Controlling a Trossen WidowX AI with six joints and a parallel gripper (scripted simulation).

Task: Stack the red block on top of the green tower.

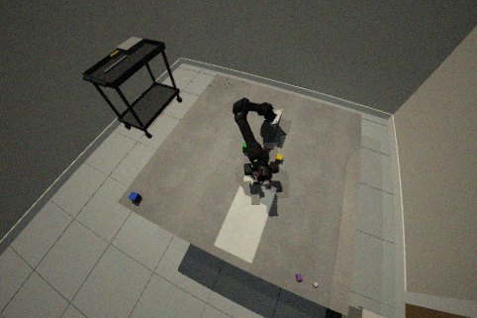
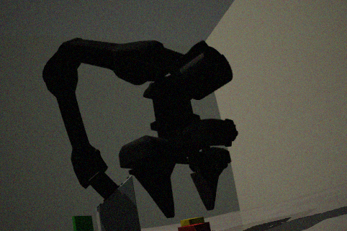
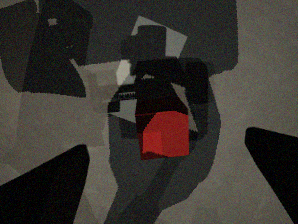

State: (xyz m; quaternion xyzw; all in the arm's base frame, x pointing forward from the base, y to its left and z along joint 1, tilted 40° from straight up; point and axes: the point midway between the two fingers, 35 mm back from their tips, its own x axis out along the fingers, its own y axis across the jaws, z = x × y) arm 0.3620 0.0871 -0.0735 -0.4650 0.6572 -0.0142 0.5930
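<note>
Now: the red block 3 cm below my gripper tip. Round my gripper tip: blue block 54 cm to the right, 50 cm ahead, 3 cm below; then small purple block 41 cm to the left, 35 cm ahead, 4 cm below; then white block 48 cm to the left, 33 cm ahead, 4 cm below.
</note>
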